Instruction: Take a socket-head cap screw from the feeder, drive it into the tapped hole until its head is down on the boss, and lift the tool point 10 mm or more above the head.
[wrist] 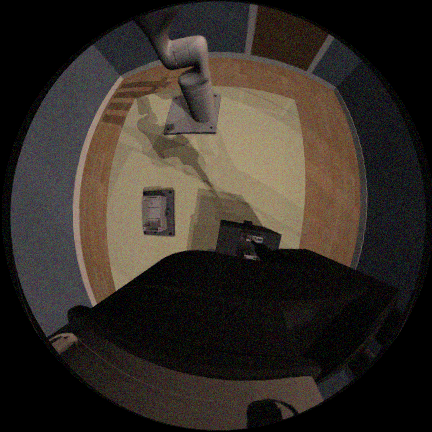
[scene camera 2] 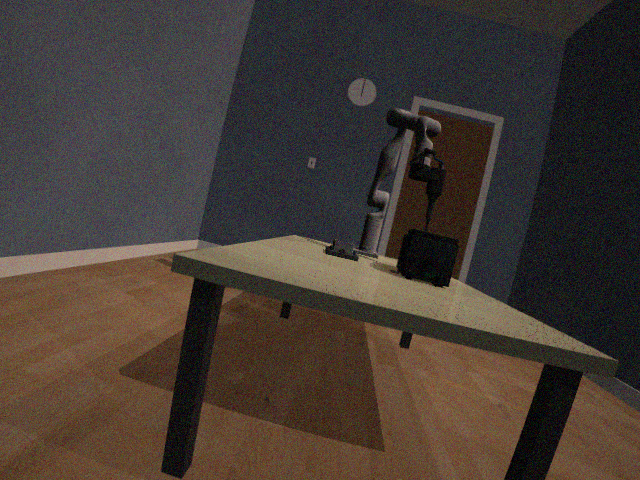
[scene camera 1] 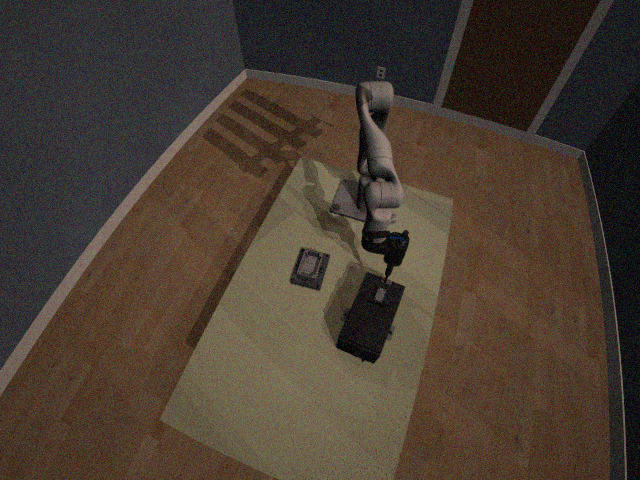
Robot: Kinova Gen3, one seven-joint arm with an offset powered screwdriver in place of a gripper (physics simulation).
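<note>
The black box-shaped screw feeder (scene camera 1: pixel 368 322) (scene camera 2: pixel 428 258) (wrist: pixel 229 235) stands on the table, with a small light plate on its top near the arm's end. My screwdriver tip (scene camera 1: pixel 386 279) (scene camera 2: pixel 427 228) points down at that end of the feeder's top, beside the light plate; whether it touches cannot be told. The tool's black body hides part of the feeder in the wrist view. No screw can be made out at the tip or on the feeder. The dark fixture plate with a lighter part (scene camera 1: pixel 309 266) (scene camera 2: pixel 341 251) (wrist: pixel 155 212) lies apart from the feeder; its boss and tapped hole are too small to make out.
The table (scene camera 1: pixel 289 361) (scene camera 2: pixel 310 273) (wrist: pixel 260 145) carries the arm's base plate (scene camera 1: pixel 347 201) (wrist: pixel 175 125) at its far end. The white arm (scene camera 1: pixel 379 155) (scene camera 2: pixel 385 165) reaches from there over the table. The arm's shadow falls between the fixture and the feeder.
</note>
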